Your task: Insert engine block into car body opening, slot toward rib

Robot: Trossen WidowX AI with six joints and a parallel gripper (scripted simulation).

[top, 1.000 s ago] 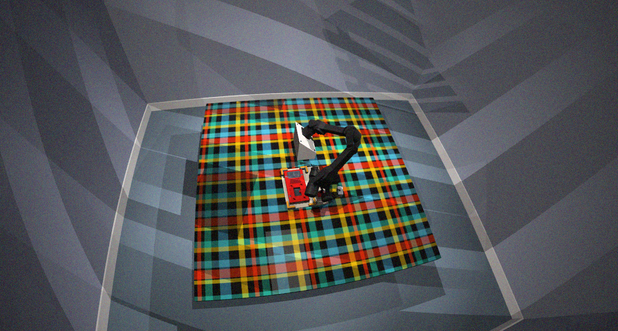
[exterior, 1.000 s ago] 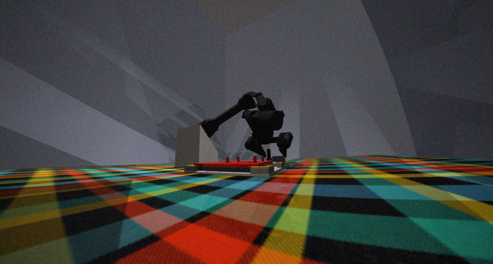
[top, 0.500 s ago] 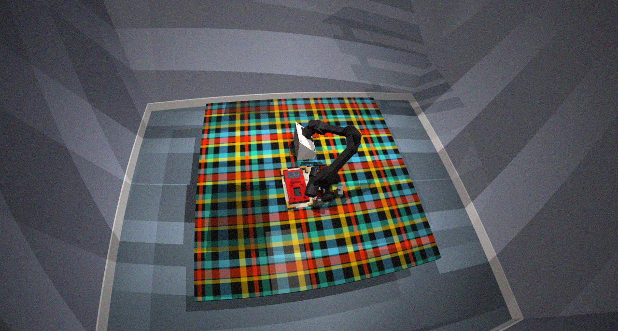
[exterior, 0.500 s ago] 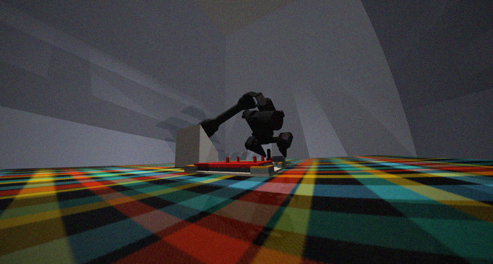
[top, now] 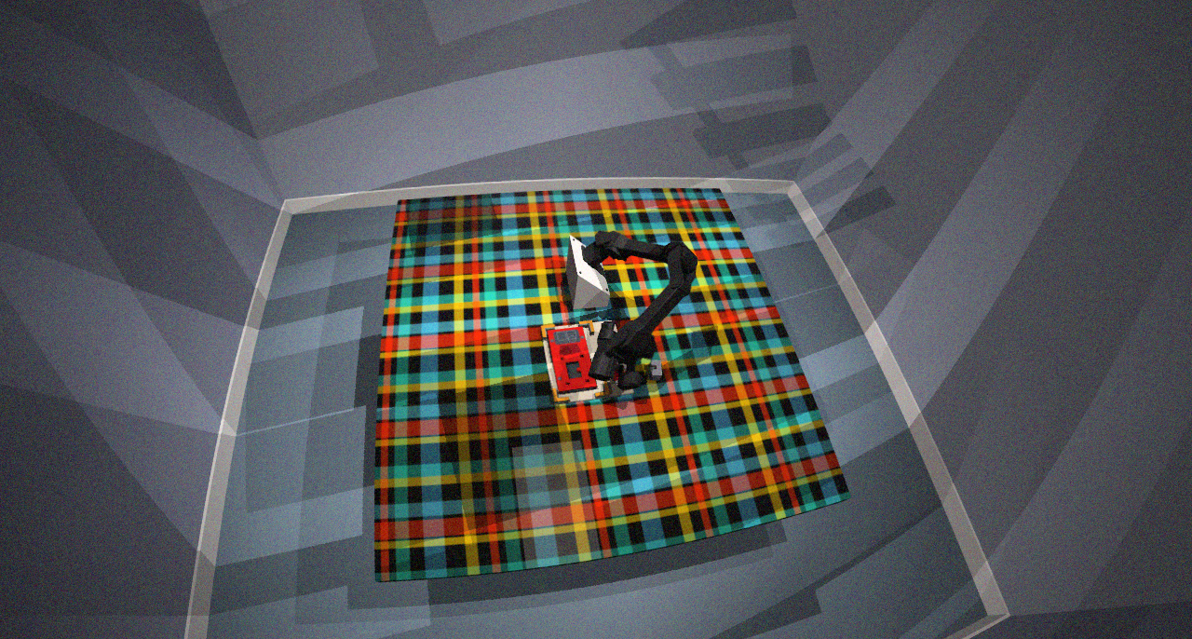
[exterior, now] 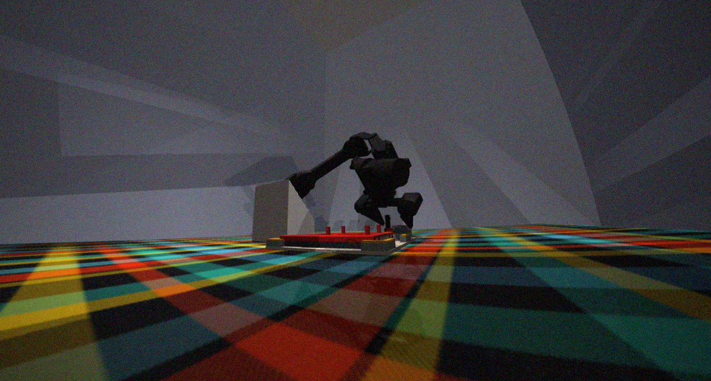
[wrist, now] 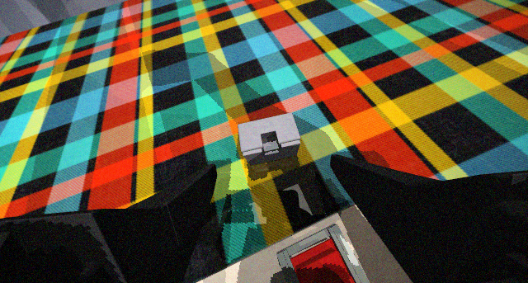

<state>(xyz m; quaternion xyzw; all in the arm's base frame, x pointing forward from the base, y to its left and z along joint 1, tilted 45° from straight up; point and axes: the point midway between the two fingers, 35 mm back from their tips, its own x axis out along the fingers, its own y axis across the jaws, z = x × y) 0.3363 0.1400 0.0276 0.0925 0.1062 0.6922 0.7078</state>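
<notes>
Right now the engine block is 2 cm to the left of my gripper tip and 1 cm below it.
</notes>
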